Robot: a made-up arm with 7 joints. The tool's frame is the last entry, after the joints.
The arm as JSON. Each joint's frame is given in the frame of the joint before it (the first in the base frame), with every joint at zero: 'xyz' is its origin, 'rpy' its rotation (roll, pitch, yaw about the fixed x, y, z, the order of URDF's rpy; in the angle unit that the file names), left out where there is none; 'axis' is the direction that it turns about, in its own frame. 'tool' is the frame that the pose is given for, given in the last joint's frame.
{
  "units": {
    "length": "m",
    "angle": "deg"
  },
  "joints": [
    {
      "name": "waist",
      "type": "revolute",
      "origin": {
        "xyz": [
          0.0,
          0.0,
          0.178
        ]
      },
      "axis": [
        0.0,
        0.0,
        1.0
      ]
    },
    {
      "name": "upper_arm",
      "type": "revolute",
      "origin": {
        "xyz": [
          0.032,
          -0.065,
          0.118
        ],
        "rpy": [
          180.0,
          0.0,
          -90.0
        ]
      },
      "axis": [
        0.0,
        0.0,
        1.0
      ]
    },
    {
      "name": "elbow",
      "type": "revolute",
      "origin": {
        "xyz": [
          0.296,
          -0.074,
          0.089
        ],
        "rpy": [
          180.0,
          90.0,
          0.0
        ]
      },
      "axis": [
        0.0,
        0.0,
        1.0
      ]
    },
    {
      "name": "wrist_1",
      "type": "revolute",
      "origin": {
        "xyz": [
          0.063,
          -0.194,
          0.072
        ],
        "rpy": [
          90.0,
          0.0,
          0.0
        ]
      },
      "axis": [
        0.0,
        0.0,
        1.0
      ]
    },
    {
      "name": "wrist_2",
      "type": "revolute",
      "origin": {
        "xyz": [
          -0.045,
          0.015,
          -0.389
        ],
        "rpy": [
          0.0,
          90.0,
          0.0
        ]
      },
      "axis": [
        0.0,
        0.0,
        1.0
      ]
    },
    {
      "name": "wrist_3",
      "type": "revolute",
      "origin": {
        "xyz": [
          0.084,
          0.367,
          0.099
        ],
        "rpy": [
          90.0,
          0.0,
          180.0
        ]
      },
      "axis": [
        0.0,
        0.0,
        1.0
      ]
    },
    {
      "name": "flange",
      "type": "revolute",
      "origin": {
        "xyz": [
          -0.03,
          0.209,
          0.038
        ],
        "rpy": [
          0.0,
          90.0,
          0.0
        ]
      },
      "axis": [
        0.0,
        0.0,
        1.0
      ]
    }
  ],
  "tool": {
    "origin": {
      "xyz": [
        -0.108,
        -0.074,
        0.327
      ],
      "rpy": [
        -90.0,
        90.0,
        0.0
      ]
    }
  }
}
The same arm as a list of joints. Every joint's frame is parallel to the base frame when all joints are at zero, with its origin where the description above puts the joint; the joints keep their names.
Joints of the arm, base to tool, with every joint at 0 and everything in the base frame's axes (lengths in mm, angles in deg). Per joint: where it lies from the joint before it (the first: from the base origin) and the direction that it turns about. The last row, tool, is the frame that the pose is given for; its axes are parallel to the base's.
waist: axis +z origin 0.0 0.0 178.0
upper_arm: axis -z origin 32.0 -65.0 118.0
elbow: axis +y origin 74.0 -296.0 -89.0
wrist_1: axis -x origin -194.0 72.0 63.0
wrist_2: axis +z origin 389.0 15.0 -45.0
wrist_3: axis +y origin 84.0 367.0 99.0
flange: axis -x origin 30.0 38.0 209.0
tool: origin -327.0 108.0 -74.0

